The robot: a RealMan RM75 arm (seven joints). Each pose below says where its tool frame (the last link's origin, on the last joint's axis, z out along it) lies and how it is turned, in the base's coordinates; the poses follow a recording.
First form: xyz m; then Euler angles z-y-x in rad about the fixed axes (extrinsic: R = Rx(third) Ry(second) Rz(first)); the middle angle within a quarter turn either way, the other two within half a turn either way.
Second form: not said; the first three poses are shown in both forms.
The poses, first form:
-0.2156 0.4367 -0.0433 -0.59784 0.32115 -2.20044
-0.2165 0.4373 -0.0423 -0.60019 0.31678 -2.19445
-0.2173 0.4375 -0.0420 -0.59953 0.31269 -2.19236
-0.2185 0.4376 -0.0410 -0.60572 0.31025 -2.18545
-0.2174 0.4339 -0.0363 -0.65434 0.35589 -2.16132
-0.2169 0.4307 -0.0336 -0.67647 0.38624 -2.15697
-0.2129 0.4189 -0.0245 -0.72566 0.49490 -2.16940
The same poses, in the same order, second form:
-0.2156 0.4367 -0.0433 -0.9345 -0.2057 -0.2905 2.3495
-0.2165 0.4373 -0.0423 -0.9343 -0.2074 -0.2900 2.3431
-0.2173 0.4375 -0.0420 -0.9346 -0.2080 -0.2885 2.3395
-0.2185 0.4376 -0.0410 -0.9336 -0.2107 -0.2898 2.3339
-0.2174 0.4339 -0.0363 -0.9215 -0.2172 -0.3221 2.3435
-0.2169 0.4307 -0.0336 -0.9152 -0.2179 -0.3391 2.3588
-0.2129 0.4189 -0.0245 -0.8977 -0.2103 -0.3872 2.4337

